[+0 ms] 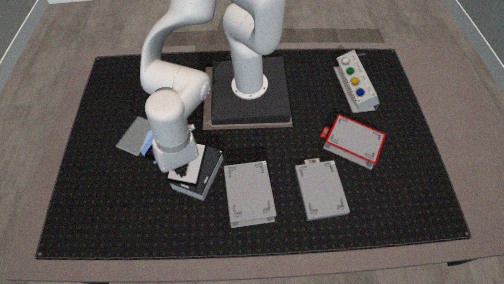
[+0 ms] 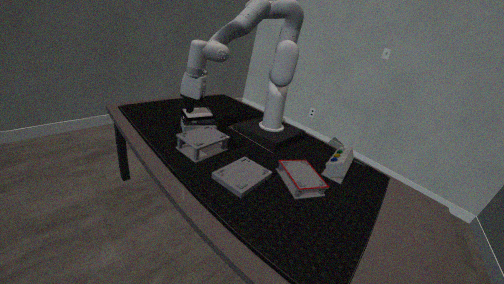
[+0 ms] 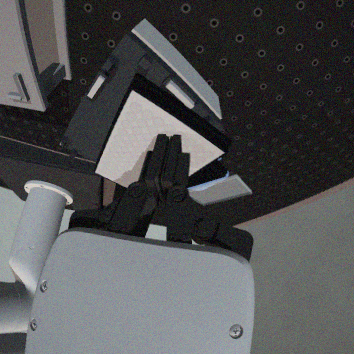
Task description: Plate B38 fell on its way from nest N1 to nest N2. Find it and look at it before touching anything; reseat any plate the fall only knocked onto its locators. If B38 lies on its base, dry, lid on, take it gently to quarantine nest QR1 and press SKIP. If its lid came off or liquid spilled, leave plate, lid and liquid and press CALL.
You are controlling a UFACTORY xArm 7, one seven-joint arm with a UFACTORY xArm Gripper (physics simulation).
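Seen in the pictures: gripper, fingertip midpoint: [image 1: 181, 172] [image 2: 189, 111] [image 3: 171, 147]; arm's base, link origin: [image 1: 249, 85] [image 2: 271, 127] [image 3: 49, 191].
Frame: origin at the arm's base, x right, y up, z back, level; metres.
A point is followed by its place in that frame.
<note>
My gripper [image 1: 181, 171] @(x 0.213, y 0.048, z -0.341 m) [image 2: 189, 109] @(x 0.213, y 0.048, z -0.341 m) [image 3: 171, 147] @(x 0.213, y 0.048, z -0.341 m) is shut and empty, its fingertips over a white-topped plate [image 1: 196, 161] @(x 0.174, y 0.042, z -0.308 m) [image 2: 202, 113] @(x 0.182, y 0.044, z -0.292 m) [image 3: 132, 132] @(x 0.182, y 0.042, z -0.339 m). This plate sits turned askew on a dark-topped nest [image 1: 212, 166] @(x 0.131, y 0.025, z -0.318 m) [image 3: 120, 62] @(x 0.163, y 0.025, z -0.381 m); contact with the fingertips is unclear. Beyond it, a grey translucent lid [image 1: 131, 136] @(x 0.399, y -0.027, z -0.163 m) [image 3: 225, 191] @(x 0.395, y -0.027, z -0.168 m) lies flat on the mat, beside blue liquid [image 1: 147, 143] @(x 0.346, y -0.029, z -0.192 m) [image 3: 210, 184] @(x 0.344, y -0.023, z -0.188 m). A dark plate [image 3: 204, 175] @(x 0.314, y -0.020, z -0.218 m) there is mostly hidden. The red-edged quarantine nest QR1 [image 1: 356, 139] @(x -0.310, y 0.010, z -0.253 m) [image 2: 303, 173] @(x -0.313, y 0.010, z -0.248 m) bears no plate. Plate labels are unreadable.
A raised grey nest [image 1: 250, 191] @(x 0.031, y 0.027, z -0.402 m) [image 2: 202, 135] @(x 0.037, y 0.027, z -0.399 m) and a lower grey nest [image 1: 322, 189] @(x -0.176, y -0.009, z -0.399 m) [image 2: 242, 175] @(x -0.183, y -0.008, z -0.409 m) stand along the front. The button box [image 1: 358, 82] @(x -0.367, y 0.039, z -0.046 m) [image 2: 340, 164] @(x -0.399, y 0.045, z -0.119 m) stands at the back right. The arm's dark base block [image 1: 250, 111] @(x 0.007, y -0.004, z -0.111 m) is behind the nests.
</note>
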